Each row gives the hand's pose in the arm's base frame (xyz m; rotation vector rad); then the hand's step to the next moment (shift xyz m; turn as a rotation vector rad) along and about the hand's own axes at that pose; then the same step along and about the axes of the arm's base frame.
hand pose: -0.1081 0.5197 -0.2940 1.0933 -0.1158 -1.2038
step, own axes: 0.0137 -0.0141 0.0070 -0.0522 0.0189 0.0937
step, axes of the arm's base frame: -0.0081 -0.0143 -0.0128 -0.0646 -0.0174 0.0859
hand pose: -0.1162 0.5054 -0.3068 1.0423 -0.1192 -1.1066
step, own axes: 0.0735 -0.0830 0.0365 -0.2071 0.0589 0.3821
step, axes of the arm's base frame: -0.0399 -0.0843 -0.0702 -0.2728 -0.0765 0.3348
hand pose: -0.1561 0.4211 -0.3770 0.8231 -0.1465 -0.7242
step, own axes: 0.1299 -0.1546 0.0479 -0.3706 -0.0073 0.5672
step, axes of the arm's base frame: -0.0027 -0.1835 -0.0970 -0.5029 -0.1165 0.4389
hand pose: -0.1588 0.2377 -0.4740 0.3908 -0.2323 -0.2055
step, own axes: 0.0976 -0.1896 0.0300 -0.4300 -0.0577 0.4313
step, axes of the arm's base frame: 0.0562 -0.2056 -0.0306 -0.5316 -0.0999 0.2858
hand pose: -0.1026 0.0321 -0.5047 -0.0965 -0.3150 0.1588
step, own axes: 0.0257 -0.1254 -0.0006 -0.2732 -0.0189 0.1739
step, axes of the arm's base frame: 0.0419 -0.1189 0.0221 -0.3086 -0.0530 0.0847
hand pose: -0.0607 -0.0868 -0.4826 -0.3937 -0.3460 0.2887
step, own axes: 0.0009 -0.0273 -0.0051 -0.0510 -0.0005 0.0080
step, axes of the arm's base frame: 0.0084 -0.0255 0.0073 -0.0489 -0.0151 -0.0067
